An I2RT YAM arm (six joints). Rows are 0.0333 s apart.
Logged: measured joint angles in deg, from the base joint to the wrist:
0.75, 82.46, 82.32, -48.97, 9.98, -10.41
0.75, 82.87, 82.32, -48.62, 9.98, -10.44
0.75, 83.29, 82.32, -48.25, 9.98, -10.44
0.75, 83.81, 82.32, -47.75, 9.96, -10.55
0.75, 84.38, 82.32, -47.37, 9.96, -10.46
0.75, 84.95, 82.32, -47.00, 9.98, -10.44
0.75, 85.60, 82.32, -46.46, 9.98, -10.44
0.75, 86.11, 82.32, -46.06, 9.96, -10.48
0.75, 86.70, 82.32, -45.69, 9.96, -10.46
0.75, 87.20, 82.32, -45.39, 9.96, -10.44
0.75, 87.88, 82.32, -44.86, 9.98, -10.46
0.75, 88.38, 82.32, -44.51, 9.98, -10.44
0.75, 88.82, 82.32, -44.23, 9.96, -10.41
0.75, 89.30, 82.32, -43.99, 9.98, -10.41
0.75, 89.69, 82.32, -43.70, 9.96, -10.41
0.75, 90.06, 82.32, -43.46, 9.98, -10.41
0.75, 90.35, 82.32, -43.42, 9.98, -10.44
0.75, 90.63, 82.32, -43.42, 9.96, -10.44
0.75, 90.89, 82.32, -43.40, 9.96, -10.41
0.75, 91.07, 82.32, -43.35, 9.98, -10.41
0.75, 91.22, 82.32, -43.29, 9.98, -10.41
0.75, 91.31, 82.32, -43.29, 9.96, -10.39
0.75, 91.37, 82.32, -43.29, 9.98, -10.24
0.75, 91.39, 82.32, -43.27, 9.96, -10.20
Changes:
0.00, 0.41, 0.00, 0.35, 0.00, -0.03
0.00, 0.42, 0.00, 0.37, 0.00, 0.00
0.00, 0.52, 0.00, 0.50, -0.02, -0.11
0.00, 0.57, 0.00, 0.38, 0.00, 0.09
0.00, 0.57, 0.00, 0.37, 0.02, 0.02
0.00, 0.65, 0.00, 0.54, 0.00, 0.00
0.00, 0.51, 0.00, 0.40, -0.02, -0.04
0.00, 0.59, 0.00, 0.37, 0.00, 0.02
0.00, 0.50, 0.00, 0.30, 0.00, 0.02
0.00, 0.68, 0.00, 0.53, 0.02, -0.02
0.00, 0.50, 0.00, 0.35, 0.00, 0.02
0.00, 0.44, 0.00, 0.28, -0.02, 0.03
0.00, 0.48, 0.00, 0.24, 0.02, 0.00
0.00, 0.39, 0.00, 0.29, -0.02, 0.00
0.00, 0.37, 0.00, 0.24, 0.02, 0.00
0.00, 0.29, 0.00, 0.04, 0.00, -0.03
0.00, 0.28, 0.00, 0.00, -0.02, 0.00
0.00, 0.26, 0.00, 0.02, 0.00, 0.03
0.00, 0.18, 0.00, 0.05, 0.02, 0.00
0.00, 0.15, 0.00, 0.06, 0.00, 0.00
0.00, 0.09, 0.00, 0.00, -0.02, 0.02
0.00, 0.06, 0.00, 0.00, 0.02, 0.15
0.00, 0.02, 0.00, 0.02, -0.02, 0.04

